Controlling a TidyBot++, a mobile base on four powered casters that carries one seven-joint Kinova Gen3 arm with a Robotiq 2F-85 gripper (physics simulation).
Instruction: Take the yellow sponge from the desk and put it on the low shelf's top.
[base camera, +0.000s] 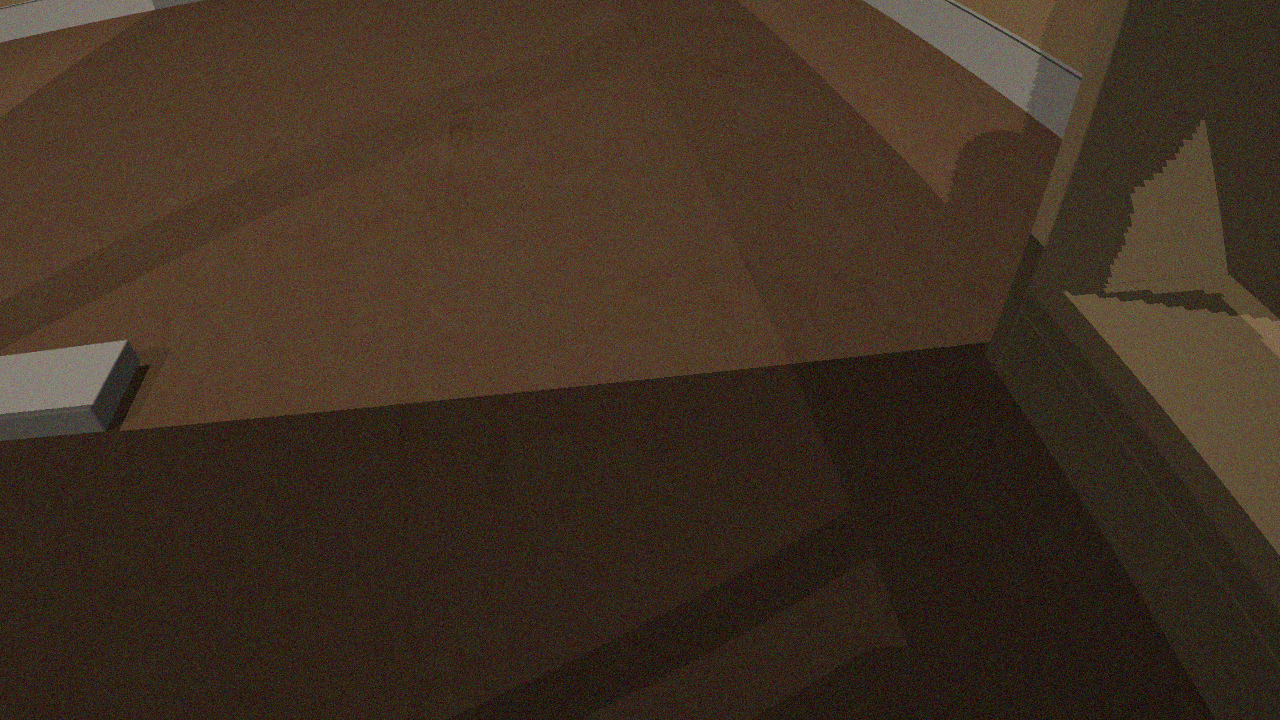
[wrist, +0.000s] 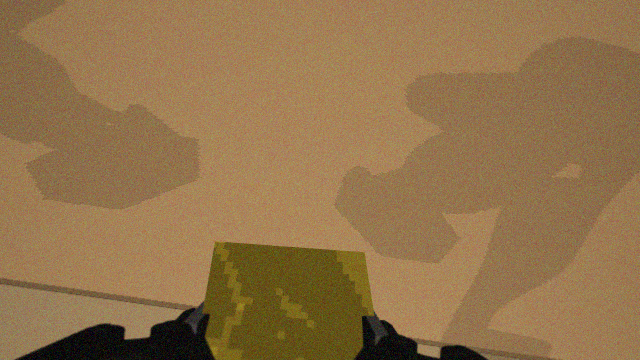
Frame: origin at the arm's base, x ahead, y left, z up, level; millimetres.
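Seen in the pictures: gripper, fingertip midpoint: (wrist: 288, 325).
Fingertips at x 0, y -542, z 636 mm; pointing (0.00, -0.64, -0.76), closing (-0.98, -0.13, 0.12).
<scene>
A point is followed by its place in that frame.
The yellow sponge (wrist: 290, 280) @(y -551, x 5, z 659 mm) shows at the bottom of the wrist view, held between the two black fingers. My gripper (wrist: 288, 325) @(y -542, x 0, z 636 mm) is shut on it; the sponge's far end sticks out past the fingertips and its face is mostly in shade. Behind it is a plain tan surface (wrist: 280, 125) @(y -721, x 44, z 603 mm) with shadows of the arm and gripper on it; I cannot tell for certain what it is. The gripper and the sponge do not show in the base view. I cannot make out the desk or the low shelf's top for certain.
In the base view, a beige piece of furniture (base camera: 1190, 429) @(y -342, x 334, z -317 mm) with an upright panel stands close on the right. The end of a pale grey slab (base camera: 62, 376) lies on the brown floor (base camera: 492, 268) @(y 92, x 619, z -396 mm) at the left. White baseboard (base camera: 993, 53) @(y -597, x 1117, z -347 mm) runs at the top right.
</scene>
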